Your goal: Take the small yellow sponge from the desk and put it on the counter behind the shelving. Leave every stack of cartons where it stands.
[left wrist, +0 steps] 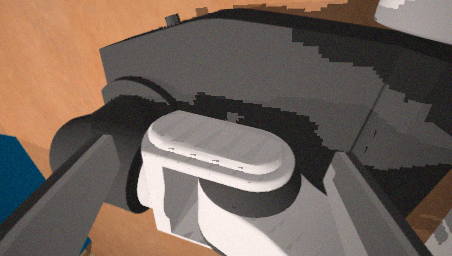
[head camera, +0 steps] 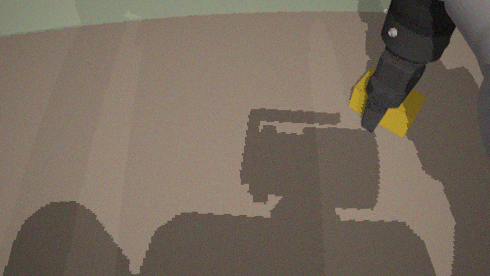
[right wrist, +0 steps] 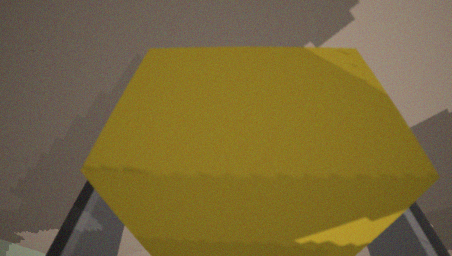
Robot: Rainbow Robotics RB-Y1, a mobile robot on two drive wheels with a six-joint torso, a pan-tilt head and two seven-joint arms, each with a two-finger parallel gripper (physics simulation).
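Places are measured from the robot's base along level axes (x back, y left, z down), in metres.
Where they show: left gripper, between the fingertips: [left wrist: 222, 158]; right gripper, between the fingertips: [head camera: 382, 109].
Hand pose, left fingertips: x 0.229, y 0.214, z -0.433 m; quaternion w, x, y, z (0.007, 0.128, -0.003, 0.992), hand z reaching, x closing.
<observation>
Each offset is from my left fingertips to the top centre of the thing. "*": to the spot under its first point. Level surfaces: height alone.
The yellow sponge {dx -0.751, dy -0.420, dz -0.522 m} [head camera: 400, 120] [right wrist: 250, 115] is at the upper right of the head view, over the brown surface {dz -0.477 m} [head camera: 175, 75], partly hidden by my right gripper. It fills the middle of the right wrist view. I cannot tell whether its underside touches the surface. My right gripper [head camera: 376, 120] [right wrist: 252, 200] is open around the sponge, its fingers spread to either side; the fingertips are partly hidden behind the sponge. My left gripper [left wrist: 222, 158] is open and empty, far from the sponge. The shelving, cartons and desk cannot be made out.
A pale green area [head camera: 35, 15] lies beyond the brown surface's far edge. Robot shadows fall across the brown surface. The left wrist view shows dark grey and white robot parts {* dx +0.044, dy -0.113, dz +0.152 m} [left wrist: 220, 137], an orange-brown floor {dz +0.433 m} [left wrist: 45, 65] and a blue object [left wrist: 17, 175] at the left edge.
</observation>
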